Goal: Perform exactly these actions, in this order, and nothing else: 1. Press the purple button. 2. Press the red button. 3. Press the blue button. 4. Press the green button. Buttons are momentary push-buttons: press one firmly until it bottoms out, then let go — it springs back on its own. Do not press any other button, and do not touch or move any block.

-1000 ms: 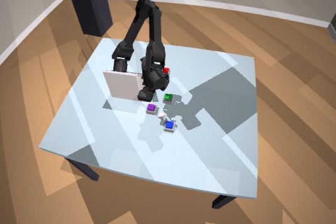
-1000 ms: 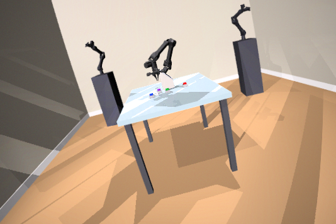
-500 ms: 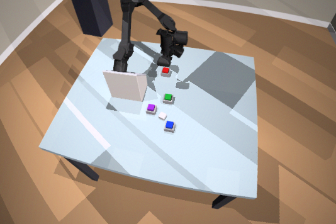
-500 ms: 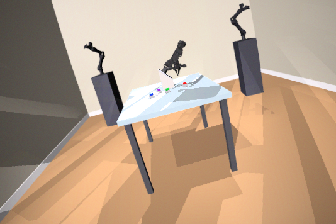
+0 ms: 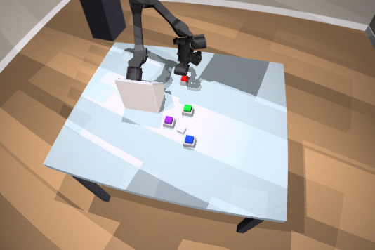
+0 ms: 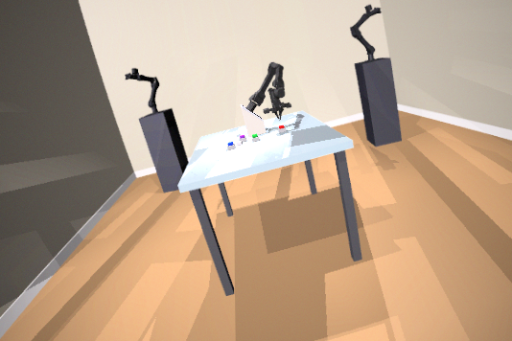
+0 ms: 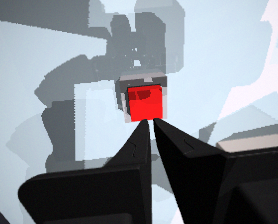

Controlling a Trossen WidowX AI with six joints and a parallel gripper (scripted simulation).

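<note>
Right now my gripper tip is 40 mm above the red button. From my gripper tip the other things lie so: green button 80 mm ahead, 180 mm to the right, 40 mm below; small white block 90 mm ahead, 290 mm to the right, 70 mm below; purple button 20 mm ahead, 270 mm to the right, 40 mm below.
</note>
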